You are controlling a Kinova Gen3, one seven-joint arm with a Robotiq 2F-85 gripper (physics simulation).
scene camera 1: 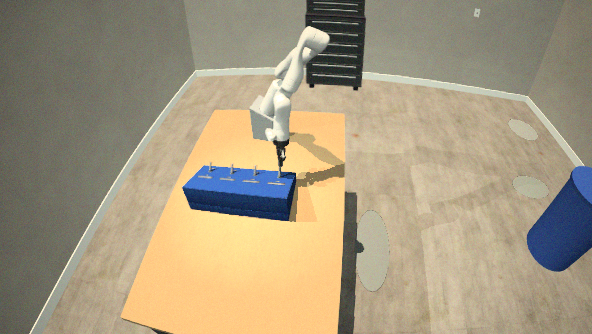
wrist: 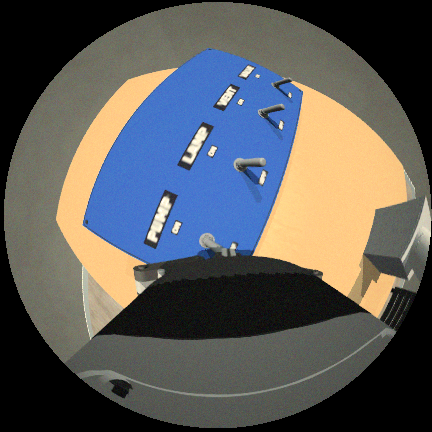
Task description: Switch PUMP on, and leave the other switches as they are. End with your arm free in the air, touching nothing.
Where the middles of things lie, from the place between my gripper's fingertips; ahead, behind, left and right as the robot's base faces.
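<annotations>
I consider the blue switch box [scene camera 1: 265, 195] and where my hand is from it: 12 cm short of the box, 17 cm to the left of it, and 5 cm above it.
</annotations>
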